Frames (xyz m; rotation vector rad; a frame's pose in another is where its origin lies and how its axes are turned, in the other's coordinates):
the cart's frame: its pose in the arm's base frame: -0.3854 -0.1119 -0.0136 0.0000 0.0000 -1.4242
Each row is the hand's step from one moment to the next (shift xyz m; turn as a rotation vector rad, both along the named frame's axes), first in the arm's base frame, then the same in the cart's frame.
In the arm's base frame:
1: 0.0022 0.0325 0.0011 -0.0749 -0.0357 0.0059
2: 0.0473 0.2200 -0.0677 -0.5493 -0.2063 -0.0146
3: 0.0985 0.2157 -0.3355 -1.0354 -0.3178 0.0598
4: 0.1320 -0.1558 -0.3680 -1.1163 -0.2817 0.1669
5: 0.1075 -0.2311 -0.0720 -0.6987 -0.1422 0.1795
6: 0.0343 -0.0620 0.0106 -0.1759 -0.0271 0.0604
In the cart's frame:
1: -0.0318 0.0069 0.0011 0.0244 -0.0793 0.0059
2: -0.2107 0.0789 -0.0677 0.1238 -0.5735 -0.0146
3: -0.1990 0.1290 -0.3355 0.1631 -1.0707 0.0598
4: 0.1734 0.1078 -0.3680 0.1156 -1.1455 0.1669
5: 0.2443 0.0726 -0.0720 0.0386 -0.7120 0.1795
6: 0.0663 0.0249 0.0106 0.0011 -0.1780 0.0604

